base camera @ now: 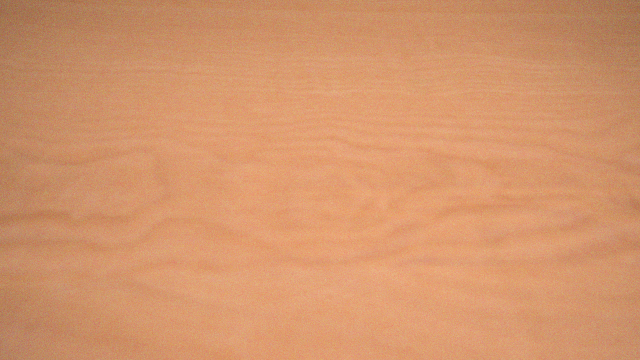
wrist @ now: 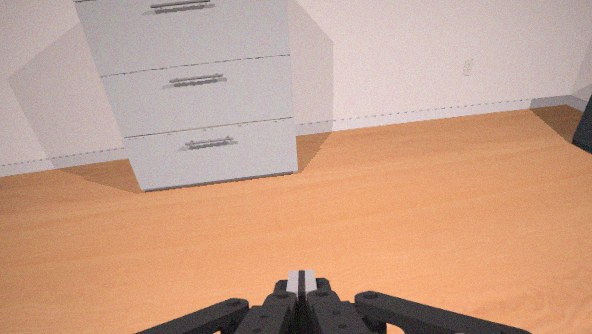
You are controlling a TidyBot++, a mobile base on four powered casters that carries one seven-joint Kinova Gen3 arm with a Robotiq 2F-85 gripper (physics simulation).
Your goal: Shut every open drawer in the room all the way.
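Places are measured from the arm's base along level axes (x ahead, y left, z up), in metres.
Pixels of known places: gripper, fingertip midpoint: (wrist: pixel 302 287).
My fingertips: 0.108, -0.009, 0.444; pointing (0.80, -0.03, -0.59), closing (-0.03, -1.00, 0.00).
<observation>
Behind a point stands the place of what it marks, as x, y, z.
A light grey drawer cabinet (wrist: pixel 260 90) {1.461, 0.120, 0.131} stands against the wall at the upper left of the wrist view. Three drawer fronts show, each with a bar handle: an upper drawer (wrist: pixel 240 35) {1.456, 0.182, 0.399}, a middle drawer (wrist: pixel 255 95) {1.459, 0.148, 0.107} and a bottom drawer (wrist: pixel 265 150) {1.438, 0.130, -0.200}. These fronts look flush with each other, with thin dark seams between them. The cabinet's top is cut off by the view's edge. My gripper (wrist: pixel 302 287) {0.108, -0.009, 0.444} is shut and empty, at the bottom centre of the wrist view, well short of the cabinet. No drawer shows in the base camera view.
The wood floor (base camera: pixel 320 200) {0.399, -0.008, -0.396} (wrist: pixel 400 215) {1.047, -0.513, -0.396} fills the base camera view and lies between my gripper and the cabinet. A white wall (wrist: pixel 400 50) {2.082, -0.818, 0.158} with an outlet (wrist: pixel 467 67) {2.139, -1.385, 0.004} runs behind the cabinet. Part of a dark object (wrist: pixel 585 130) {1.525, -1.961, -0.264} shows at the right edge.
</observation>
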